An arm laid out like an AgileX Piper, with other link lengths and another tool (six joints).
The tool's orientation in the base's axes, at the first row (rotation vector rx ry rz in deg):
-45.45 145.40 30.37
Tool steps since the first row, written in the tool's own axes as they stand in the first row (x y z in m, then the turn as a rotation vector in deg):
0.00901 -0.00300 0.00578 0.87 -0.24 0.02
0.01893 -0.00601 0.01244 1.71 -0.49 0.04
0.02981 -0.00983 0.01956 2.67 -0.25 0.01
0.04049 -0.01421 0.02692 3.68 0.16 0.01
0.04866 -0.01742 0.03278 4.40 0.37 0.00
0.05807 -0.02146 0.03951 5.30 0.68 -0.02
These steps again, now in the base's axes. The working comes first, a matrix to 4 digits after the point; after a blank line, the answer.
The tool's axes in the first row as the columns of a matrix, in the base's axes (used below as rounded here):
-0.7454 -0.6044 0.2814
-0.4412 0.7636 0.4714
-0.4998 0.2272 -0.8358

-0.00328 -0.00354 -0.01002 -0.50 -0.56 -0.51
-0.00698 -0.00708 -0.02122 -0.97 -1.11 -1.00
-0.01077 -0.01144 -0.03348 -1.84 -1.36 -1.40
-0.01402 -0.01602 -0.04597 -2.84 -1.50 -1.81
-0.01652 -0.01932 -0.05568 -3.50 -1.66 -2.12
-0.01920 -0.02338 -0.06692 -4.37 -1.83 -2.48

